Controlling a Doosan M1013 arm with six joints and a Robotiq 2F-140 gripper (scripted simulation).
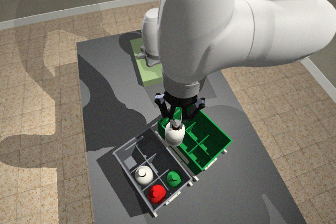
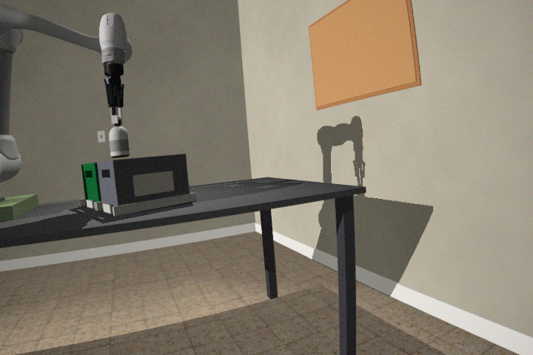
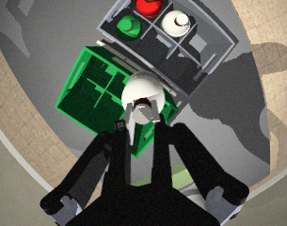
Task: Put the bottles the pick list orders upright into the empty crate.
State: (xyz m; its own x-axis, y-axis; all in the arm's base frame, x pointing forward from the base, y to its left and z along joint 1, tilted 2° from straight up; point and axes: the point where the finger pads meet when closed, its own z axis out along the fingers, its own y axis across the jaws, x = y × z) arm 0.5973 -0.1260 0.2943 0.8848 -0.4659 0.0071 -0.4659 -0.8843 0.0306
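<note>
Right now my hand is 9 cm to the right of the green crate and 27 cm above it. Round my hand: blue bottle (7 cm behind, 2 cm to the left, 26 cm below); then green bottle (14 cm ahead, 5 cm to the right, 26 cm below); then grey crate (7 cm ahead, 12 cm to the right, 27 cm below).
</note>
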